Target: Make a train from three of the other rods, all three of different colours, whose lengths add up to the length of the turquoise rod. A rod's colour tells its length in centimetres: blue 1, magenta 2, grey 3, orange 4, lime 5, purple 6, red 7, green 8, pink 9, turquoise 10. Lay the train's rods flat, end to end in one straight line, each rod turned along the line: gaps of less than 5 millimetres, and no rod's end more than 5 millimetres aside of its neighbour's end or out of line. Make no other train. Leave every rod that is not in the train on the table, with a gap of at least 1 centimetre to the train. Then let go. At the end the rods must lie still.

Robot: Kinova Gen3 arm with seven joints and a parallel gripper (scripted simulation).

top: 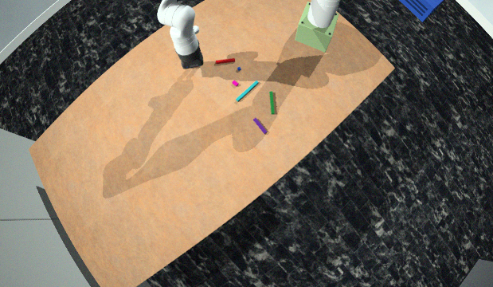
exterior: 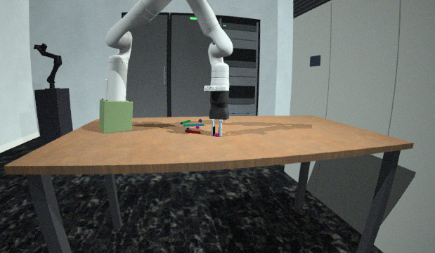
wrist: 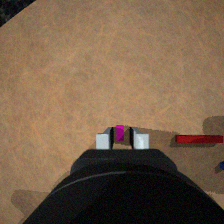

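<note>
My gripper is now 12 cm to the right of the blue rod, 11 cm past it and 2 cm above it. From my hand the other things lie so: turquoise rod (21 cm to the left, 8 cm behind, 2 cm below); then red rod (10 cm behind, 6 cm to the left, 2 cm below); then green rod (29 cm to the left, 12 cm behind, 2 cm below).
</note>
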